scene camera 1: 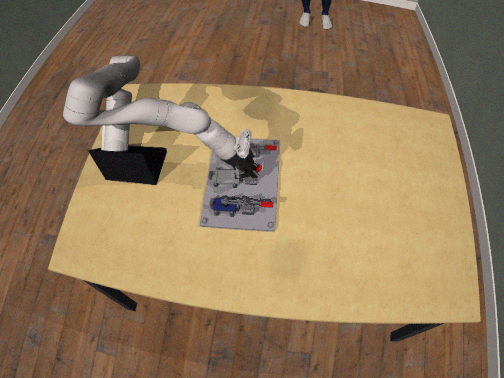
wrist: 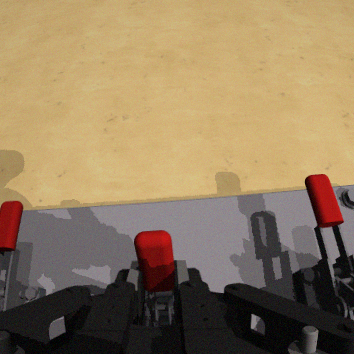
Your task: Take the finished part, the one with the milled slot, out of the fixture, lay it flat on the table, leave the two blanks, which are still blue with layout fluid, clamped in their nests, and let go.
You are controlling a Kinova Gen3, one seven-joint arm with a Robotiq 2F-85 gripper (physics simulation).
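Pixels of known places: gripper, fingertip midpoint: (scene camera 1: 257, 173) (wrist: 158, 276); arm's base, link origin: (scene camera 1: 115, 149).
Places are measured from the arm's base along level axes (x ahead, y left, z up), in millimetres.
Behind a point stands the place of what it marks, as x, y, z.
Note:
The finished part (scene camera 1: 226, 177) @(381, -25, -113) is grey and sits in the middle nest of the fixture plate (scene camera 1: 240, 223) @(439, -181, -129) (wrist: 200, 215) @(532, -51, -129); its slot is too small to make out. No clamp arm shows across it. My gripper (scene camera 1: 253, 171) @(481, -20, -89) (wrist: 158, 276) @(481, -20, -89) is shut on the red handle of the middle clamp (scene camera 1: 259, 168) @(490, -28, -49) (wrist: 155, 257) @(484, -22, -55), to the right of the part in the scene view. A blue blank (scene camera 1: 224, 205) @(388, -137, -97) lies in the near nest under its clamp arm. The far nest and its blank are hidden behind my arm.
The far clamp's red handle (scene camera 1: 270, 147) @(519, 86, -89) (wrist: 11, 225) @(519, 82, -88) and the near clamp's red handle (scene camera 1: 267, 204) @(520, -134, -83) (wrist: 324, 200) @(515, -130, -83) stick out on either side of my gripper. The wooden table (scene camera 1: 370, 200) @(870, -71, -144) (wrist: 175, 100) @(672, -41, -144) extends around the plate. A black block (scene camera 1: 129, 166) @(56, -43, -36) stands by the arm's base.

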